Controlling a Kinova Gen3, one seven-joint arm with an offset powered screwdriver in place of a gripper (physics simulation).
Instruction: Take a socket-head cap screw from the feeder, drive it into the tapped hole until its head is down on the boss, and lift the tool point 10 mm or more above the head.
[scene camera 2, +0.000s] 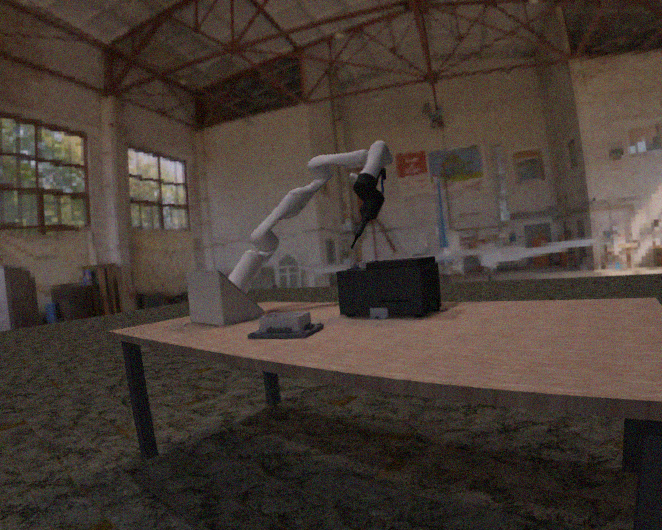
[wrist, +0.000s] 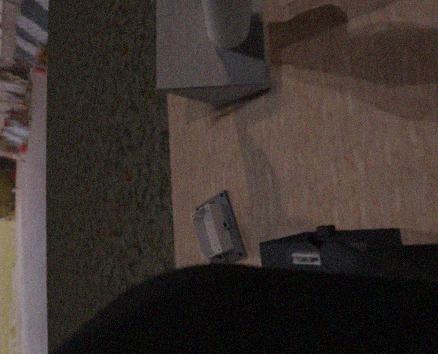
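Observation:
My screwdriver (scene camera 2: 353, 246) points down and slightly left in the scene view, its thin tip in the air above the left end of the black feeder (scene camera 2: 389, 289) (wrist: 372, 252). Whether a screw sits on the tip is too small to tell. The tool's black body fills the bottom of the wrist view and hides the tip there. A light grey block (scene camera 2: 284, 321) (wrist: 216, 231), apparently the part with the boss, sits on a dark base plate (scene camera 2: 267, 335) (wrist: 236, 231) near the table edge. The tapped hole and its boss cannot be made out, nor can any single screw.
The grey wedge-shaped arm base (scene camera 2: 207, 298) (wrist: 200, 50) stands at the table's left end in the scene view, behind the block. The wooden table (scene camera 2: 496, 342) (wrist: 325, 165) ends close beside the block. A small light label (scene camera 2: 378, 313) (wrist: 306, 258) is on the feeder's side.

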